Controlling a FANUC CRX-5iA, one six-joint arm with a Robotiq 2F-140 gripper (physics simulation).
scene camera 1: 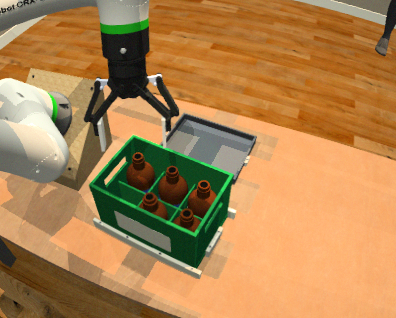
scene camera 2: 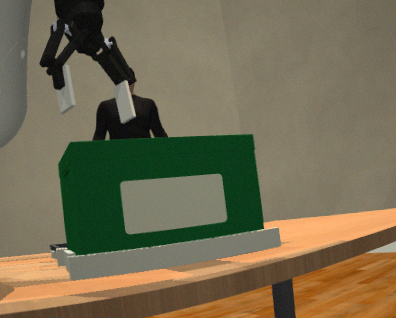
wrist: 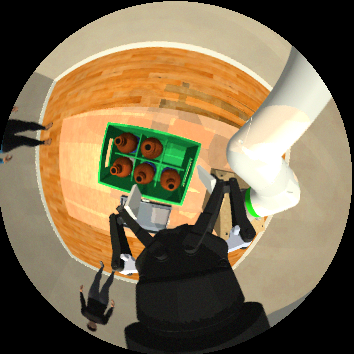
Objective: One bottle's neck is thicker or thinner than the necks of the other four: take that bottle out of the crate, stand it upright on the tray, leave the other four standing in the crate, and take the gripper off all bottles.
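Where they show: gripper, fingertip midpoint: (scene camera 1: 133, 145) (scene camera 2: 100, 115) (wrist: 167, 180); arm's base, origin of the base link: (scene camera 1: 52, 116) (wrist: 244, 205).
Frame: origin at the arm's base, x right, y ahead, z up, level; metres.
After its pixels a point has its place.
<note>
The green crate (scene camera 1: 186, 241) @(x 0.146, y 0.537, z -0.011 m) (scene camera 2: 95, 200) @(x 0.149, y 0.311, z -0.053 m) (wrist: 114, 183) @(x -0.032, y 0.498, z 0.007 m) holds the bottles upright. In scene camera 1, a brown bottle (scene camera 1: 140, 175) @(x 0.031, y 0.343, z -0.030 m), a second (scene camera 1: 172, 190) @(x 0.031, y 0.434, z -0.030 m) and a third (scene camera 1: 201, 201) @(x 0.029, y 0.511, z -0.025 m) fill the row nearest the tray. In the other row, a bottle (scene camera 1: 152, 209) @(x 0.111, y 0.431, z -0.012 m) (wrist: 151, 148) @(x 0.098, y 0.406, z 0.012 m) stands in the middle and another bottle (scene camera 1: 186, 223) @(x 0.111, y 0.517, z -0.004 m) (wrist: 125, 142) @(x 0.097, y 0.495, z -0.014 m) at the right; the left compartment is empty. The middle one's neck looks thicker than the rest. The grey tray (scene camera 1: 205, 145) @(x -0.242, y 0.385, z -0.145 m) (wrist: 156, 216) @(x -0.218, y 0.329, z -0.145 m) bears no visible bottle. My gripper (scene camera 1: 133, 144) @(x 0.044, y 0.348, z 0.087 m) (scene camera 2: 97, 114) @(x 0.044, y 0.348, z 0.087 m) (wrist: 167, 180) @(x 0.044, y 0.348, z 0.087 m) is open and empty, above the crate's far left end.
Pale strips (scene camera 1: 150, 250) @(x 0.157, y 0.443, z -0.121 m) (scene camera 2: 175, 257) @(x 0.159, y 0.406, z -0.138 m) border the crate's base on the table (scene camera 1: 310, 220) @(x -0.135, y 0.766, z -0.150 m). The wooden robot mount (scene camera 1: 82, 125) @(x -0.016, y 0.114, z 0.000 m) stands left of the crate. The arm's white links (scene camera 1: 30, 130) @(x 0.195, y 0.198, z 0.194 m) (wrist: 270, 145) @(x 0.178, y 0.198, z 0.173 m) are on that side. People stand beyond the table.
</note>
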